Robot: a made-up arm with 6 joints.
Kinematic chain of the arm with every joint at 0, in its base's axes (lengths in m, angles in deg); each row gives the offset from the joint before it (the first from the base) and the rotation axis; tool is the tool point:
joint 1: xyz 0 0 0.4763 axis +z
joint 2: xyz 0 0 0 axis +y
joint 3: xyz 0 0 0.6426 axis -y
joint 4: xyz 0 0 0 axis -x
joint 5: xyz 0.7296 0 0 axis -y
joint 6: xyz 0 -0.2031 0 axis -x
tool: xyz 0 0 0
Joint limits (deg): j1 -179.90..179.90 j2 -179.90..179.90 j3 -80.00..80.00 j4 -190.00..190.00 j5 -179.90..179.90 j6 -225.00..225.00
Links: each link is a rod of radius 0.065 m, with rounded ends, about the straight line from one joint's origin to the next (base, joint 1, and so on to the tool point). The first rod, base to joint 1, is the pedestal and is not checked.
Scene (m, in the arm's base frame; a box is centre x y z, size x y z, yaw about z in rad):
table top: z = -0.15
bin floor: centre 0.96 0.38 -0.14 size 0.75 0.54 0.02 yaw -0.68
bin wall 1: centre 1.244 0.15 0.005 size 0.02 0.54 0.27 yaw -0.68
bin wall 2: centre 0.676 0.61 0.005 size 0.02 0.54 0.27 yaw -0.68
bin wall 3: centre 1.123 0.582 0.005 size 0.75 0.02 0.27 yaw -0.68
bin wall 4: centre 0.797 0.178 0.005 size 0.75 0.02 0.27 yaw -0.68
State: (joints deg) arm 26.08 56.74 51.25 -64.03 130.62 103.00
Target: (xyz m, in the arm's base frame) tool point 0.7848 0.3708 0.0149
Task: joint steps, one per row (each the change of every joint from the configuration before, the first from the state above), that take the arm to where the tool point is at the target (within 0.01 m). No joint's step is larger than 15 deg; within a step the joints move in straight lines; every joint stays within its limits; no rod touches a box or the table.
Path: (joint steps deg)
1: 1.36 3.70 -12.63 -1.57 0.00 0.00
2: 1.36 3.70 -12.64 -1.57 0.00 0.00
3: 1.36 3.70 -12.63 -1.57 0.00 0.00

